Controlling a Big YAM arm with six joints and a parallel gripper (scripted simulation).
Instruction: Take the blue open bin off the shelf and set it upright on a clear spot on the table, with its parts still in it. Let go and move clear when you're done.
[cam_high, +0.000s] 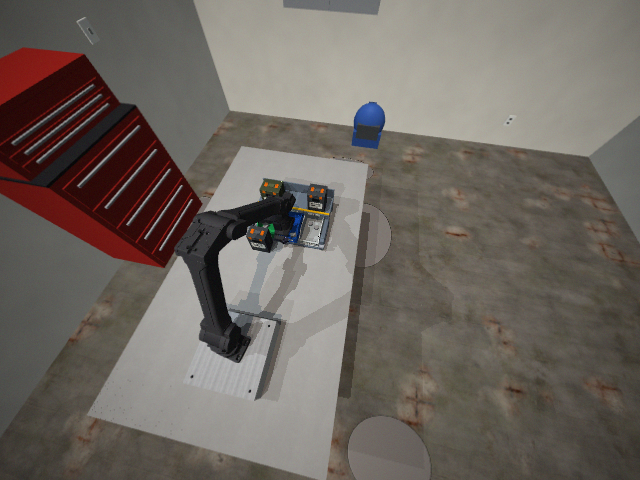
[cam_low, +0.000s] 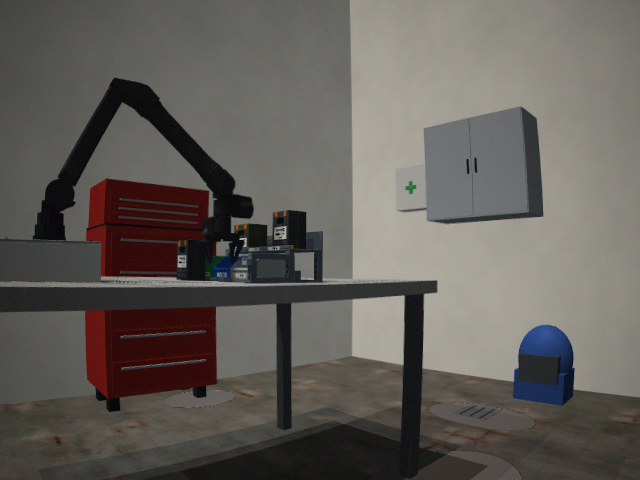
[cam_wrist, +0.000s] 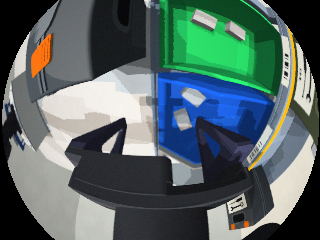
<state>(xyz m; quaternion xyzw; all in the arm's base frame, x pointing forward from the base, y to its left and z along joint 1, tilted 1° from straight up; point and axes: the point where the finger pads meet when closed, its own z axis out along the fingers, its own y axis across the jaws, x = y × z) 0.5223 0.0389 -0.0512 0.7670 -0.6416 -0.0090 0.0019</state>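
The blue open bin is 8 cm ahead of my hand, 2 cm below it and 1 cm to the left of it. Round my hand: green bin: 12 cm to the left, 6 cm ahead, 2 cm below; yellow bar: 13 cm ahead, 5 cm above, 2 cm to the left; grey bin: 10 cm to the right, 10 cm ahead, 2 cm below.
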